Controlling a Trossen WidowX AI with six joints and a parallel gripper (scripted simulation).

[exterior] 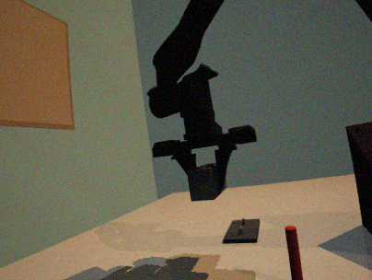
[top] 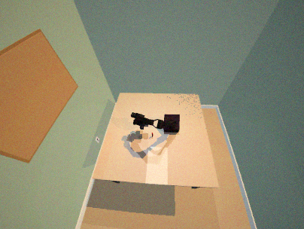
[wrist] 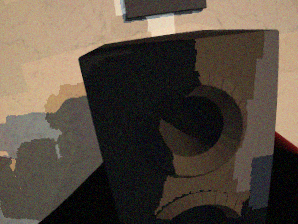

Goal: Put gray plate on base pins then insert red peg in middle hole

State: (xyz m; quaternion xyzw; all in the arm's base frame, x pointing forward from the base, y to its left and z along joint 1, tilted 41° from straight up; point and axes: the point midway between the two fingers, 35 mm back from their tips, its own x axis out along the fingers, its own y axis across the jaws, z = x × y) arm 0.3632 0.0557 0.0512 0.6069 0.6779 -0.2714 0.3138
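The pin base is 1 cm behind my gripper tip, 12 cm to the right of it and 12 cm below it. Also, from my gripper tip: red peg 13 cm behind, 6 cm to the left, 9 cm below; then gray plate 3 cm above.
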